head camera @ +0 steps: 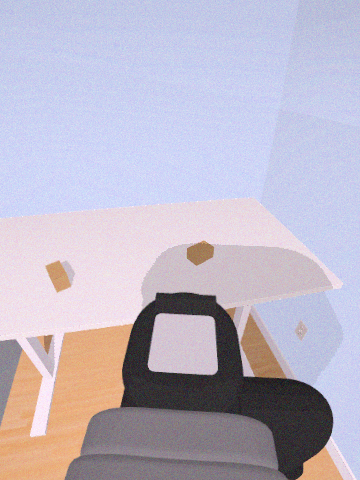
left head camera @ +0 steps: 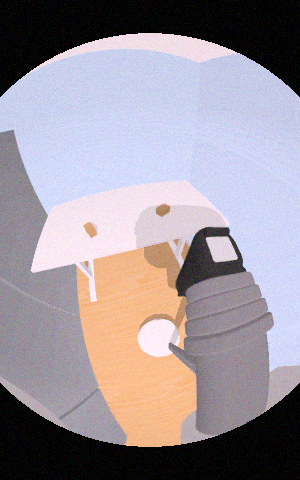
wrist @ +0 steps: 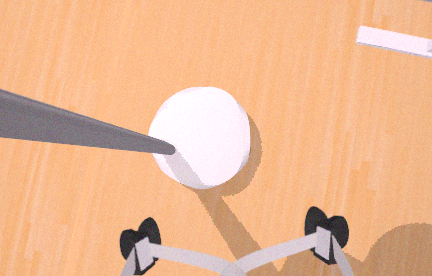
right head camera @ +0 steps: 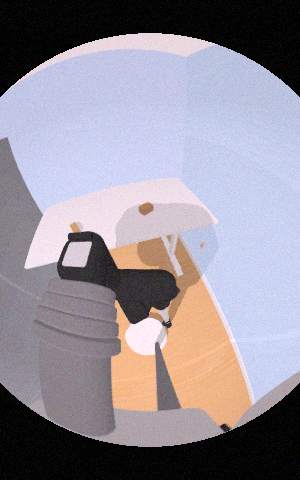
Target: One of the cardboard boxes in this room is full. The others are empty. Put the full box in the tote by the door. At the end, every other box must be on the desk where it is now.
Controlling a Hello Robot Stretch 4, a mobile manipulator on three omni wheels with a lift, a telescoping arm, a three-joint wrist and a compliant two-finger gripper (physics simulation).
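Where they show: gripper, between the fingertips: (wrist: pixel 231 229) (right head camera: pixel 155 308); robot's base, origin of its link: (left head camera: pixel 157 336) (wrist: pixel 203 139) (right head camera: pixel 146 335).
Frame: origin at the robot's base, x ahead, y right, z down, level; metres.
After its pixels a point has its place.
Note:
Two small brown cardboard boxes are on the white desk (head camera: pixel 115 230) @(x 1.027, y -0.351, z -0.922 m) (left head camera: pixel 65 225) @(x 0.765, y -0.720, z -0.922 m) (right head camera: pixel 90 205) @(x 0.980, y -0.440, z -0.923 m). The left box (head camera: pixel 58 276) @(x 0.640, y -0.428, z -0.983 m) (left head camera: pixel 90 229) @(x 0.642, y -0.429, z -0.981 m) (right head camera: pixel 75 227) @(x 0.655, y -0.429, z -0.983 m) is lit and partly hidden by the arm in the right head view. The right box (head camera: pixel 200 253) @(x 0.815, y 0.045, z -0.972 m) (left head camera: pixel 163 210) @(x 0.813, y 0.047, z -0.967 m) (right head camera: pixel 146 208) @(x 0.820, y 0.053, z -0.967 m) is in a shadow, nearer the desk's right end. Which one is full cannot be told. My gripper (wrist: pixel 231 229) @(x 0.173, y 0.087, z -1.004 m) is open, its fingers apart with no object between them. It points down over the floor, low in front of the desk, away from both boxes. The tote and the door do not show.
A white round shape (left head camera: pixel 155 337) @(x 0.005, y -0.031, z -0.187 m) (right head camera: pixel 142 335) @(x 0.007, y -0.030, z -0.187 m) (wrist: pixel 210 125) @(x 0.019, y -0.055, z -0.187 m) is low down near the gripper, with a grey pole (right head camera: pixel 166 385) (wrist: pixel 75 125) reaching over it. Desk legs (head camera: pixel 46 400) @(x 0.588, y -0.796, z 0.003 m) (left head camera: pixel 92 285) @(x 0.616, y -0.803, z 0.002 m) stand on the wooden floor. A grey surface (left head camera: pixel 40 320) @(x 0.034, y -0.893, z -0.697 m) is at the left, a blue wall (head camera: pixel 125 100) @(x 1.340, y -0.325, z -1.450 m) behind.

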